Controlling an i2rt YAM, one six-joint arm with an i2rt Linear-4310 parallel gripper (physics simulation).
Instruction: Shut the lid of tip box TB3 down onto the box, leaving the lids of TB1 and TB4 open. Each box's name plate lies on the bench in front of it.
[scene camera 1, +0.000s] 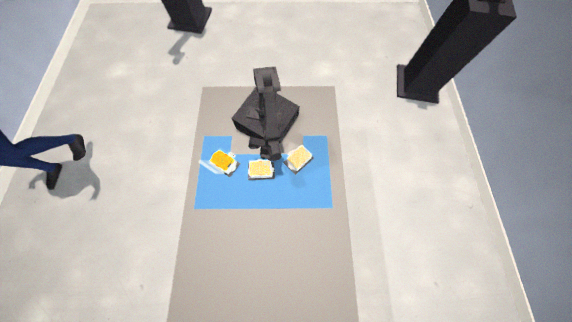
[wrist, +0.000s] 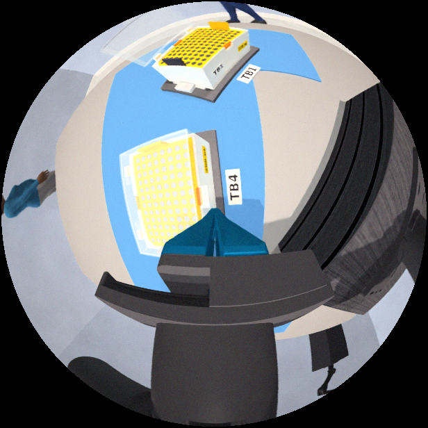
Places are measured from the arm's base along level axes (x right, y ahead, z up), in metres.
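Where they show: gripper, fingertip midpoint: (scene camera 1: 263, 159).
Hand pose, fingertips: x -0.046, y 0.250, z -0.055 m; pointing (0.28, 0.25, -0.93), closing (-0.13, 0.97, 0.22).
Each offset is from my fingertips to the top centre of the thing. "pt": to the spot under its first point. Level surfaces: height alone.
Box TB1 @[dy +0.050, dx +0.229, dz +0.017 m] (scene camera 1: 223, 160) (wrist: 195, 78) has bright yellow tips; its clear lid @[pt dy +0.126, dx +0.245, dz +0.088 m] (scene camera 1: 210, 167) is swung back away from the box. Its name plate (wrist: 248, 73) lies in front. Box TB4 @[dy +0.044, dx +0.007, dz +0.020 m] (scene camera 1: 261, 169) (wrist: 165, 192) is the middle one, with its name plate (wrist: 233, 186) in front. A clear lid overlies its pale tips; its exact tilt is hard to tell. The right box @[dy -0.060, dx -0.192, dz +0.020 m] (scene camera 1: 299, 158), TB3 by elimination, looks pale under clear plastic; its plate is unreadable and its lid angle unclear. My gripper (wrist: 214, 213) is shut and empty, above the bench beside TB4, between TB4 and the right box.
The boxes stand on dark bases on a blue mat @[dz -0.058 m] (scene camera 1: 260, 197) on the beige bench @[dz -0.061 m] (scene camera 1: 260, 250). The arm's dark base (scene camera 1: 245, 117) is behind them. Dark pillars (scene camera 1: 445, 50) (scene camera 1: 186, 15) stand behind. A person (scene camera 1: 30, 150) is at the left, off the bench.
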